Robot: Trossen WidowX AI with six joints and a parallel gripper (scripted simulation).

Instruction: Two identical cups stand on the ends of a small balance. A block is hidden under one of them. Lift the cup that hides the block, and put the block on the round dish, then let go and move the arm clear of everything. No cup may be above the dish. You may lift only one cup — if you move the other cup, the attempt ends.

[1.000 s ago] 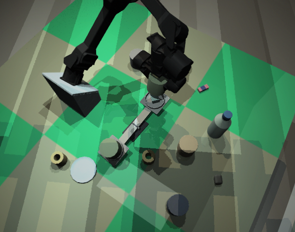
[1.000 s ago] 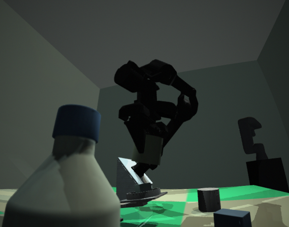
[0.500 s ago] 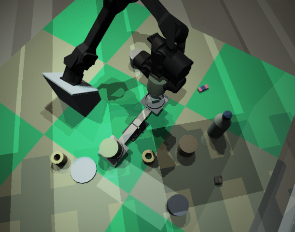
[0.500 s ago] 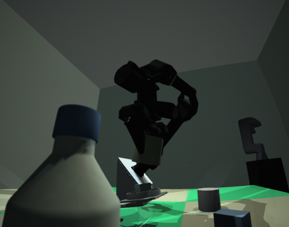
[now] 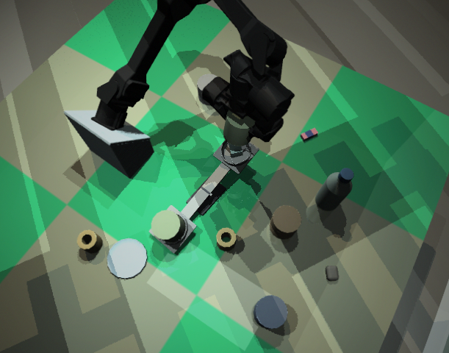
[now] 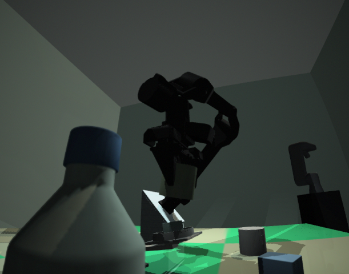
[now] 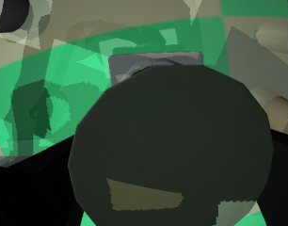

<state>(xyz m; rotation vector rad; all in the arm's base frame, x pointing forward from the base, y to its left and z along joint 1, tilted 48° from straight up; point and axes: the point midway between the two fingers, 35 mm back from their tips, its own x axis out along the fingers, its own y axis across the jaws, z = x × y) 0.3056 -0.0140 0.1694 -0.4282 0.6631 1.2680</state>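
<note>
My gripper tip is 38 cm to the left of the pale blue round dish, 17 cm above it and 13 cm past it. The rest, counted from my gripper tip: grey cylinder (18 cm to the left, 16 cm behind, 13 cm below); then tan cylinder (19 cm ahead, 14 cm to the right, 13 cm below); then bottle (27 cm ahead, 6 cm below).
</note>
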